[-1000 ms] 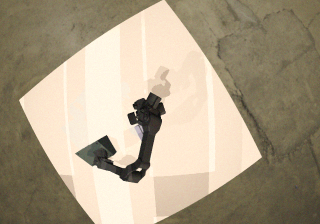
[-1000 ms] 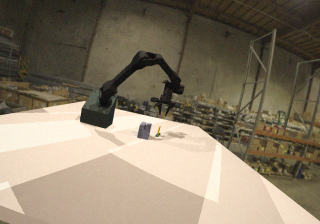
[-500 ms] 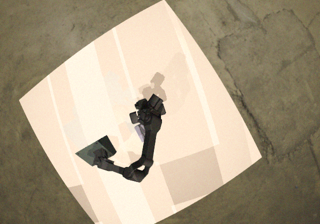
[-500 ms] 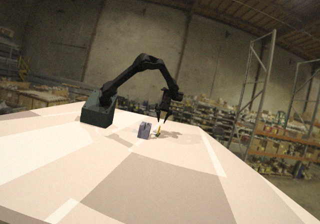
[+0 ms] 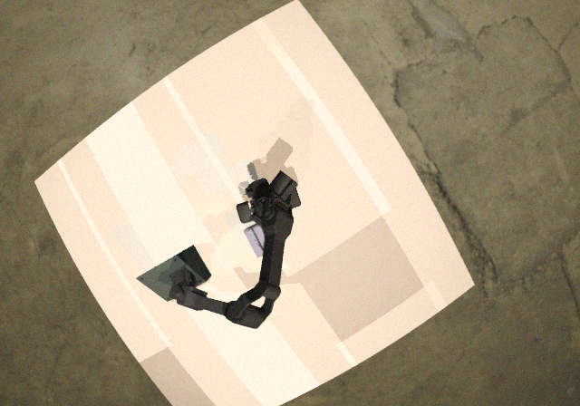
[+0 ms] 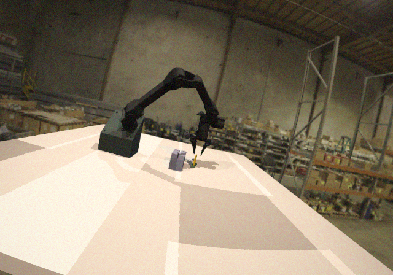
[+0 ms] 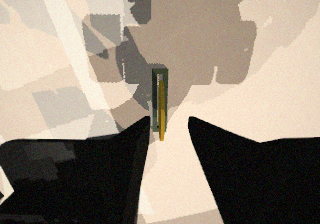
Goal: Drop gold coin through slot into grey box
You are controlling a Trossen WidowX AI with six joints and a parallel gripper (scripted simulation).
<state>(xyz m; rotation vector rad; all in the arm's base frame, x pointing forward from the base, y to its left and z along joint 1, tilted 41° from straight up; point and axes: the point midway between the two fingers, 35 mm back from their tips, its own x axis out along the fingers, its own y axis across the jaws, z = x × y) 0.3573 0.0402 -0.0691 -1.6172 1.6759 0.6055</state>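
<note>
Right now the gold coin is 1 cm behind my gripper tip and 3 cm below it.
</note>
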